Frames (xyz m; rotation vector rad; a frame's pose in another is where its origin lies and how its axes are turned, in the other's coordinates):
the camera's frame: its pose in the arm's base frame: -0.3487 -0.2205 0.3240 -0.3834 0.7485 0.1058
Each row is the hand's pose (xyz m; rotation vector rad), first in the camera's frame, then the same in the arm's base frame.
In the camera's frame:
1: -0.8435 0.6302 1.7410 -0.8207 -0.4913 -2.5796
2: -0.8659 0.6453 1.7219 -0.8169 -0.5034 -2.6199
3: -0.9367 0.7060 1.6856 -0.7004 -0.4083 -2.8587
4: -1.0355 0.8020 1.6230 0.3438 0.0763 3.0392
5: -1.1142 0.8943 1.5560 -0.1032 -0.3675 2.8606
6: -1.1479 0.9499 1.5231 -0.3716 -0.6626 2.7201
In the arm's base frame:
1: 0.0100 1.0531 1.8697 -1.7245 -0.7563 -1.8941
2: -0.0221 1.0608 1.8676 -1.7221 -0.7898 -1.9274
3: -0.1111 1.1063 1.8733 -1.6564 -0.8248 -2.2009
4: -0.2455 1.1757 1.8699 -1.4243 -0.7155 -2.7032
5: -0.3672 1.2391 1.8509 0.9062 0.3308 2.7679
6: -0.4257 1.2796 1.8351 0.6000 0.0471 2.7652

